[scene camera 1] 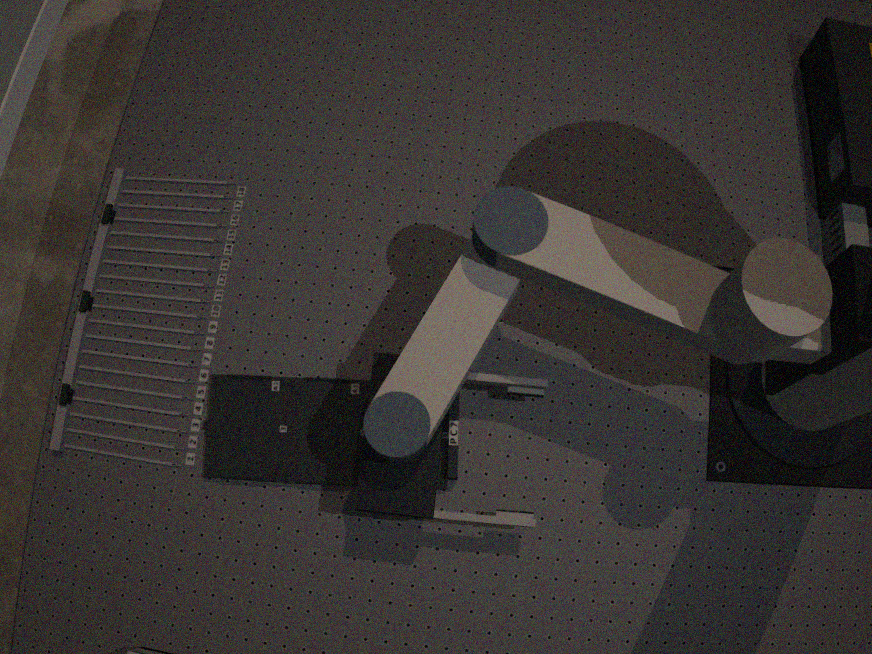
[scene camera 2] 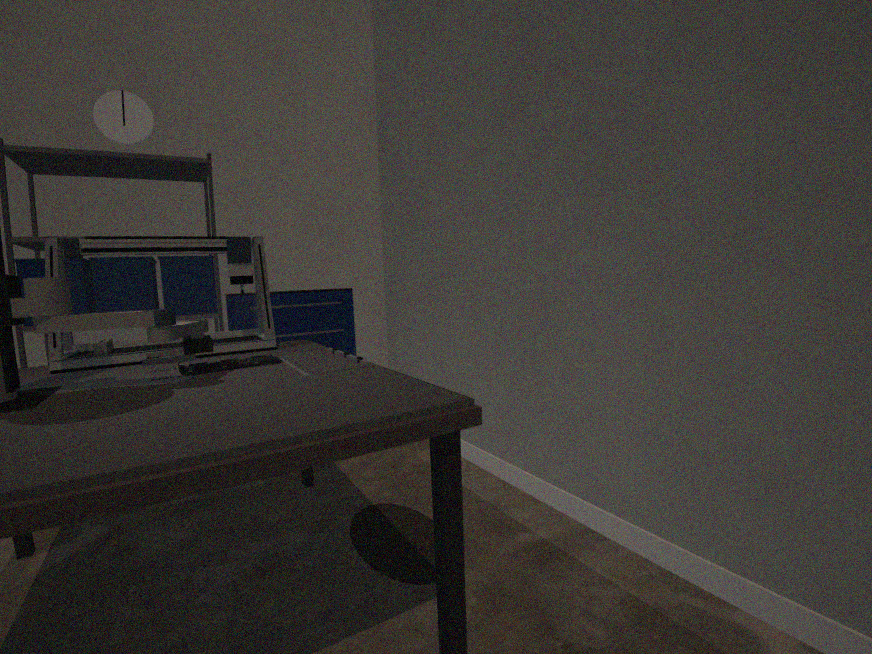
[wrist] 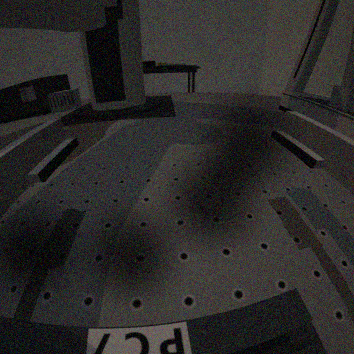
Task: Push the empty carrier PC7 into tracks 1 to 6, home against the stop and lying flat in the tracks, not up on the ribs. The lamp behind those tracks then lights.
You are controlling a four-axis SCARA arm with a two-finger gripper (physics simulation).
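Places are measured from the arm's base along level axes (x ahead, y left, z up), in millimetres.
Pixels of known places: gripper, fingertip midpoint: [scene camera 1: 541,453] [scene camera 2: 144,359] [wrist: 177,122]; arm's base at its link origin: [scene camera 1: 802,380] [wrist: 119,110].
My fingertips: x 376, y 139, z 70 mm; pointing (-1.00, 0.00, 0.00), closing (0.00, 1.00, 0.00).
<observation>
For each thing: its top centre in the pictures, then the offset to it from my fingertips. "pt": a spot on its surface instead. Level surfaces: height alone.
- empty carrier PC7 at its top centre: [scene camera 1: 324,428] [scene camera 2: 231,358] dx +262, dy -6, dz -27 mm
- pale stop bar at a spot on its surface: [scene camera 1: 73,351] pt dx +638, dy -66, dz -41 mm
- dark box at a spot on its surface: [scene camera 1: 848,91] pt dx -427, dy -549, dz +58 mm
- perforated table top at its surface level: dz -57 mm
- pale frame at a spot on its surface: [scene camera 2: 266,302] pt dx +455, dy +358, dz +149 mm
The empty carrier PC7 [scene camera 1: 246,450] [wrist: 245,320] is a dark flat plate, partly hidden under the arm in scene camera 1. Its left end lies beside the track numbers, outside the ribs and facing the low-numbered tracks. Its PC7 label [scene camera 1: 453,432] [wrist: 140,341] is at the right end. The tracks' thin ribs [scene camera 1: 126,402] run to a pale stop bar [scene camera 1: 73,351] with dark blocks on it; no lit lamp shows. My gripper [scene camera 1: 496,451] [wrist: 177,122] is open and empty. Its fingers are wide apart above the table, their tips beyond the carrier's labelled end.
The arm's base plate [scene camera 1: 760,468] [wrist: 160,106] is at the right, with a dark box [scene camera 1: 848,91] above it in scene camera 1. A perforated table top [scene camera 1: 316,105] [scene camera 2: 352,394] carries the setup. A pale frame [scene camera 2: 266,302] stands at its far side in scene camera 2.
</observation>
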